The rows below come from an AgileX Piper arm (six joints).
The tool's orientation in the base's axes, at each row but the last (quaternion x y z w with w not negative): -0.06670 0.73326 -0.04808 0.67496; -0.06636 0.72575 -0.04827 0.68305; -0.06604 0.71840 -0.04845 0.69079; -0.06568 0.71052 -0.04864 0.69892; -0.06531 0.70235 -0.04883 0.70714; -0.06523 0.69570 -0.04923 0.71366; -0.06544 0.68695 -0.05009 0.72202; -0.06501 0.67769 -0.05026 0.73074; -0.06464 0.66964 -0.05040 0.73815
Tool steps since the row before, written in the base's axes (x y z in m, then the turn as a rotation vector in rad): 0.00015 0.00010 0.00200 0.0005 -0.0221 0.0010; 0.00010 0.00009 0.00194 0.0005 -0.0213 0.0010; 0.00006 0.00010 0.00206 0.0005 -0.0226 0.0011; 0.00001 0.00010 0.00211 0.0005 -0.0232 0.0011; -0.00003 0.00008 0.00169 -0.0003 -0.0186 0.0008; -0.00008 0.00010 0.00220 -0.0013 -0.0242 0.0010; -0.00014 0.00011 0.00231 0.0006 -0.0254 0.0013; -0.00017 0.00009 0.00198 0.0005 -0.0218 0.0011; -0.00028 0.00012 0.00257 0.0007 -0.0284 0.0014
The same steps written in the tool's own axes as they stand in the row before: -0.00200 -0.00023 -0.00002 0.0026 -0.0220 0.0000; -0.00193 -0.00023 -0.00002 0.0024 -0.0212 0.0000; -0.00205 -0.00023 -0.00002 0.0026 -0.0225 0.0000; -0.00210 -0.00024 -0.00003 0.0027 -0.0231 0.0000; -0.00168 -0.00019 -0.00002 0.0022 -0.0185 -0.0007; -0.00219 -0.00026 -0.00003 0.0029 -0.0240 -0.0019; -0.00230 -0.00027 -0.00003 0.0029 -0.0253 0.0000; -0.00198 -0.00023 -0.00002 0.0025 -0.0217 0.0000; -0.00257 -0.00030 -0.00003 0.0033 -0.0283 0.0000
